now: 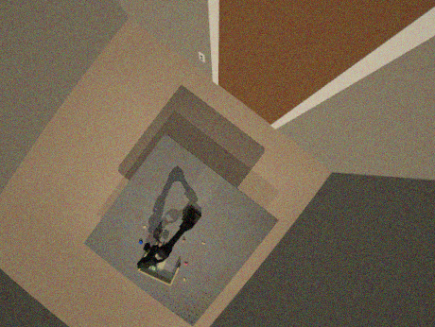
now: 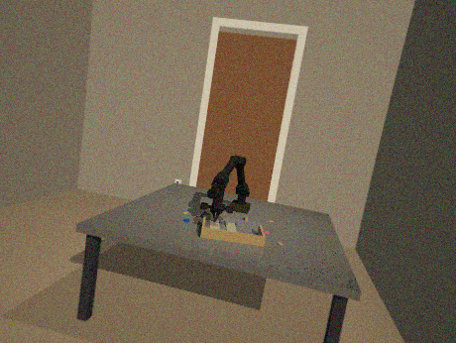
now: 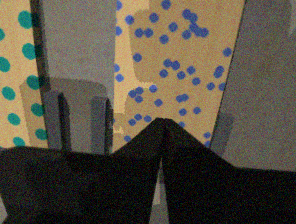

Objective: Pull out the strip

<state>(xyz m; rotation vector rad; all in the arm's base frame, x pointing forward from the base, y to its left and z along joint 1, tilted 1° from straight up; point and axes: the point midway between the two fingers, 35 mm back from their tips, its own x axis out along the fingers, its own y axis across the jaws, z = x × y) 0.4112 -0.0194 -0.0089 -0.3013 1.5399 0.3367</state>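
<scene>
My gripper tip is 90 mm short of the pale strip and 40 mm to the right of it.
</scene>
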